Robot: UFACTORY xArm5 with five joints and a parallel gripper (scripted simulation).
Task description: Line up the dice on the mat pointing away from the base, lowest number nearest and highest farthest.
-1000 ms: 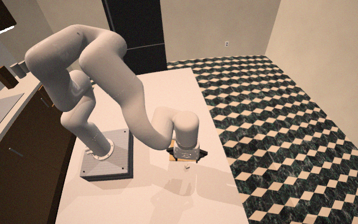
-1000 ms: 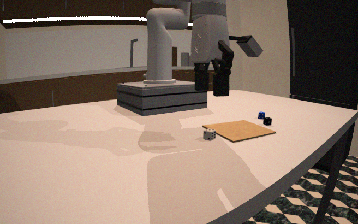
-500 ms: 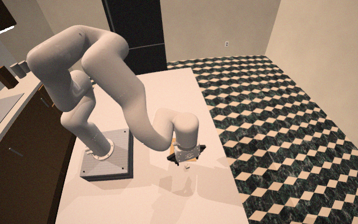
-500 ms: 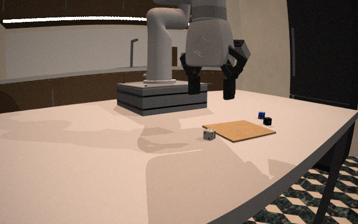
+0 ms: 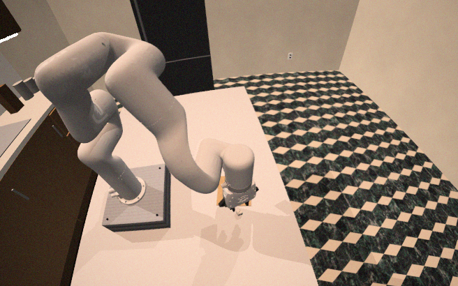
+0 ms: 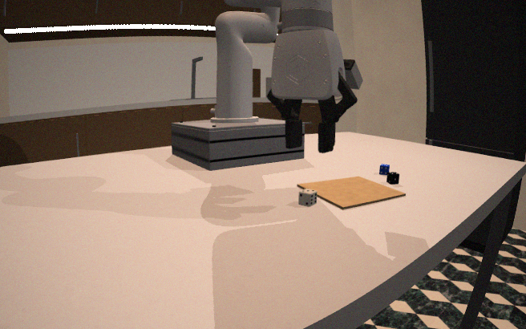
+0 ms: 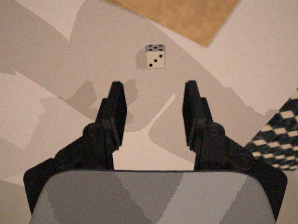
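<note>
Now: hand 90 mm above the white die. From my hand the other things lie so: black die: 210 mm to the left, 90 mm below, 60 mm ahead; blue die: 270 mm to the left, 90 mm below, 10 mm ahead; tan mat: 100 mm to the left, 100 mm below, 20 mm ahead.
</note>
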